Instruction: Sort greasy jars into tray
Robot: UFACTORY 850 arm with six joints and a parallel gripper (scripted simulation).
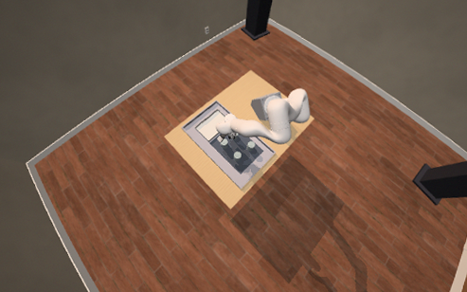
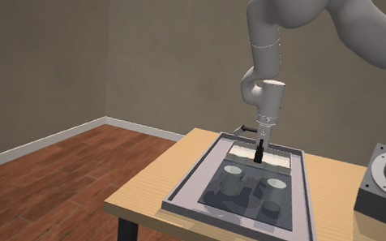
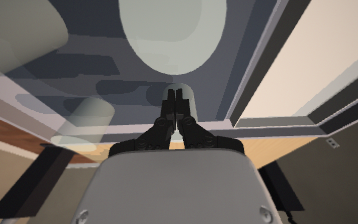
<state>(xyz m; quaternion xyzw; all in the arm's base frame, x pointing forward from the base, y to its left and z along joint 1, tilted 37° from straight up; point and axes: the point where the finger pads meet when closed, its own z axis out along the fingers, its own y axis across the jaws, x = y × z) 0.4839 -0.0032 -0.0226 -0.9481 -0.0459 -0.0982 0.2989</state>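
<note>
Right now the dark drying mat is 10 mm behind my hand, 90 mm to the left of it and 90 mm below it. The rest, counted from my hand: cream tray 40 mm ahead, 230 mm to the right, 90 mm below.
</note>
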